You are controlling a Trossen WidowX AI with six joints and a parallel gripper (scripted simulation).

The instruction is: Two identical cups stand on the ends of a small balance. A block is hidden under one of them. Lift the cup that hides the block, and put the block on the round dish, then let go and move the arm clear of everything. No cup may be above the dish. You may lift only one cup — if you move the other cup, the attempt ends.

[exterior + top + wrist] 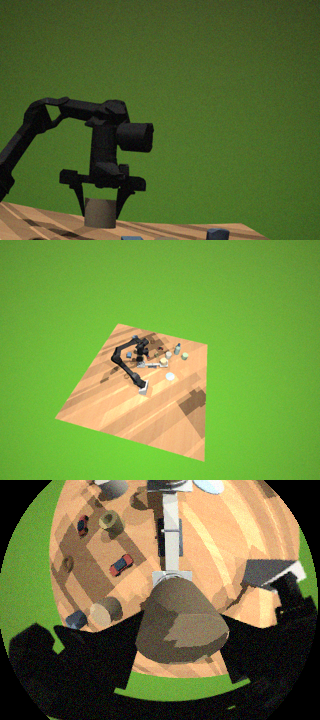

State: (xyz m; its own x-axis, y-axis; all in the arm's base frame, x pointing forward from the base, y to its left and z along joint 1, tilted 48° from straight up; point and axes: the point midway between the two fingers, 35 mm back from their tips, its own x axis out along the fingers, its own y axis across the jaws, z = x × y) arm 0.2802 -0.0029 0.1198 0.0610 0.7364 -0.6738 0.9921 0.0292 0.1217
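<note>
My gripper tip is now 1 cm past the grey block and 10 cm above it. From my gripper tip the other things lie so: blue block 10 cm ahead, 16 cm to the left, 12 cm below; grey balance 1 cm ahead, 13 cm to the right, 10 cm below; tan holed cylinder 15 cm ahead, 16 cm to the right, 11 cm below.
</note>
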